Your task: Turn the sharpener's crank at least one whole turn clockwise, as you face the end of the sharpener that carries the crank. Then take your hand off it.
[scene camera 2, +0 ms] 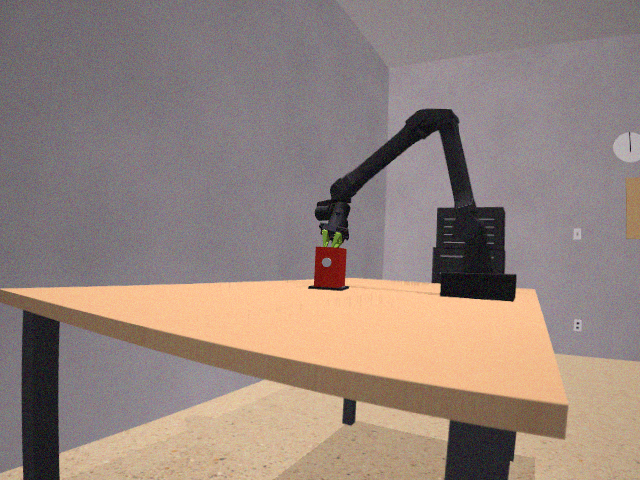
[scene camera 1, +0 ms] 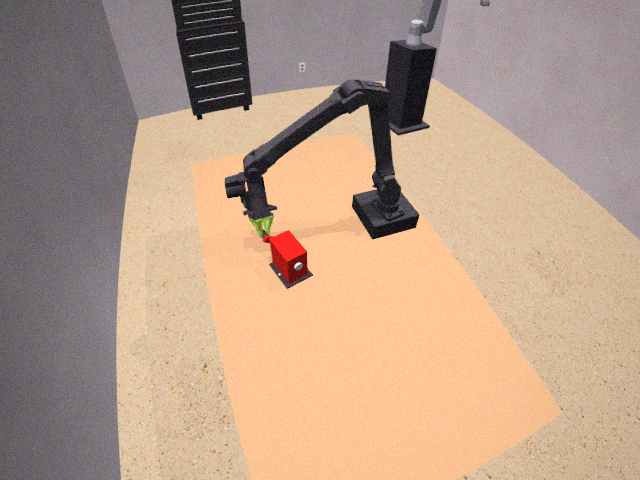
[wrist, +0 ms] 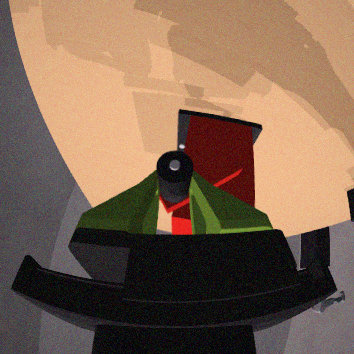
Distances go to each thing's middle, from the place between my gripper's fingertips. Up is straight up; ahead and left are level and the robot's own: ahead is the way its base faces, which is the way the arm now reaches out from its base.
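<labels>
Relative to the red sharpener (scene camera 1: 289, 257), my gripper is at present 70 mm to the right of it, 40 mm above it and 40 mm past it.
</labels>
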